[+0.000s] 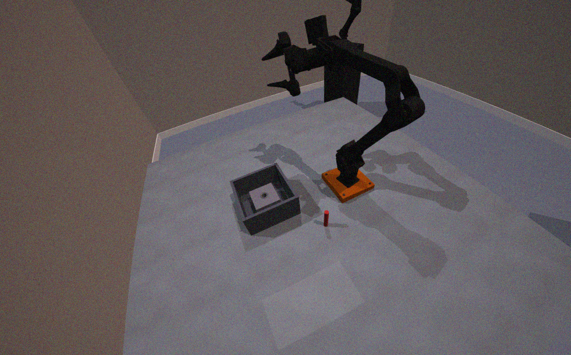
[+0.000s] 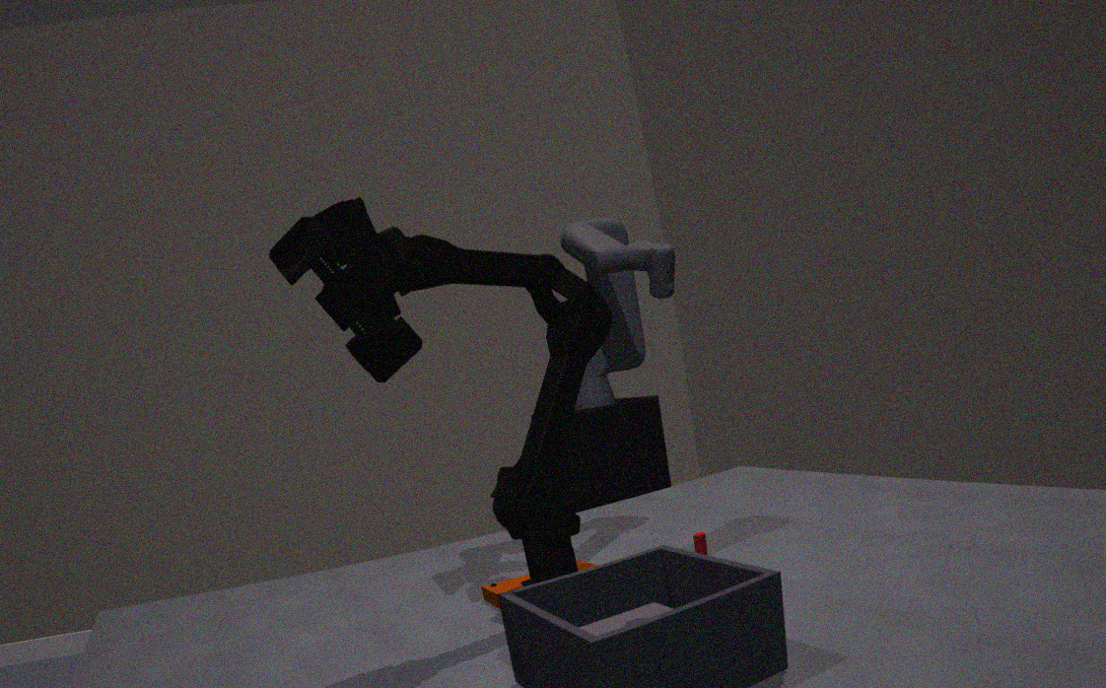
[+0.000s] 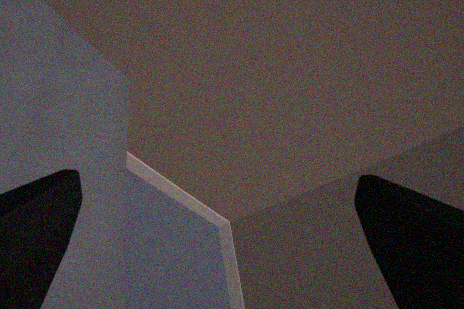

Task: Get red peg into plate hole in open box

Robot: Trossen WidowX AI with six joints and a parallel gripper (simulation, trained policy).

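My gripper tip is now 370 mm to the right of the red peg, 350 mm above it and 70 mm short of it. From my gripper tip the other things lie so: dark grey box (360 mm below, 180 mm ahead, 170 mm to the left).
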